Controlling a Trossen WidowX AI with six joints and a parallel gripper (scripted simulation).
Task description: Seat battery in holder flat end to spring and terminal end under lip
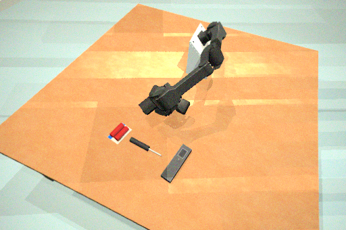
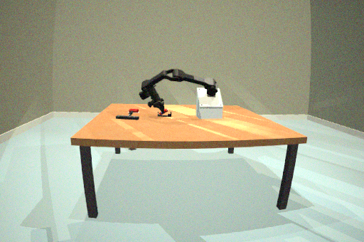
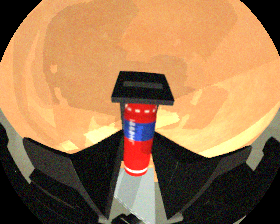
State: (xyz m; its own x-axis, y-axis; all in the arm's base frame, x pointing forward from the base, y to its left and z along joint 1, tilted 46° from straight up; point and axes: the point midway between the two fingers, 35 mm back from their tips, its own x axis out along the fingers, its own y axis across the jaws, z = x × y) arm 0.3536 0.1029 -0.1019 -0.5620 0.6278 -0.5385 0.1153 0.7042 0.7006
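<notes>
My gripper tip is 1 cm below the battery. From my gripper tip the other things lie so: screwdriver (26 cm ahead, 1 cm below); dark remote (26 cm ahead, 14 cm to the left, 1 cm below); white card (24 cm ahead, 15 cm to the right, 1 cm below).
</notes>
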